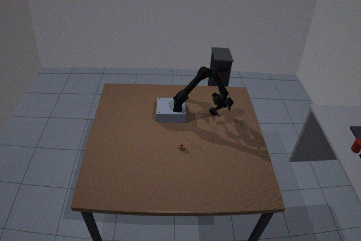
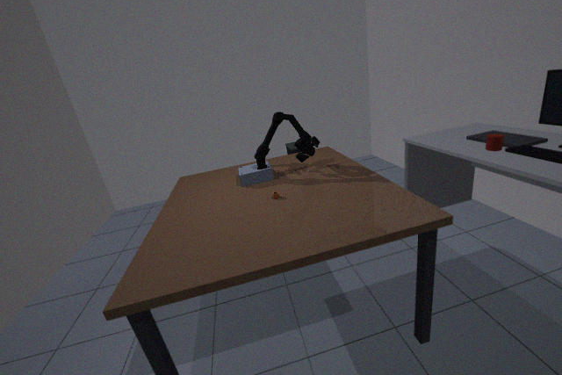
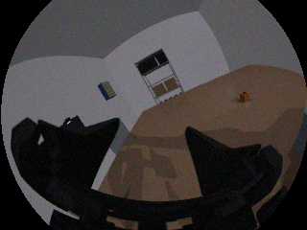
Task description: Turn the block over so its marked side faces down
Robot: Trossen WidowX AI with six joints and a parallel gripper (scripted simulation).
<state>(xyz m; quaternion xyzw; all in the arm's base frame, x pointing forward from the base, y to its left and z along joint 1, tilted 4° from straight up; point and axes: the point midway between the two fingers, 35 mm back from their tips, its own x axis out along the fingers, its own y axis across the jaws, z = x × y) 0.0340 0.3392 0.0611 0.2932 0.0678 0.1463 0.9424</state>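
Right now the small orange block is 26 cm to the right of my gripper tip, 26 cm ahead of it and 13 cm below it.
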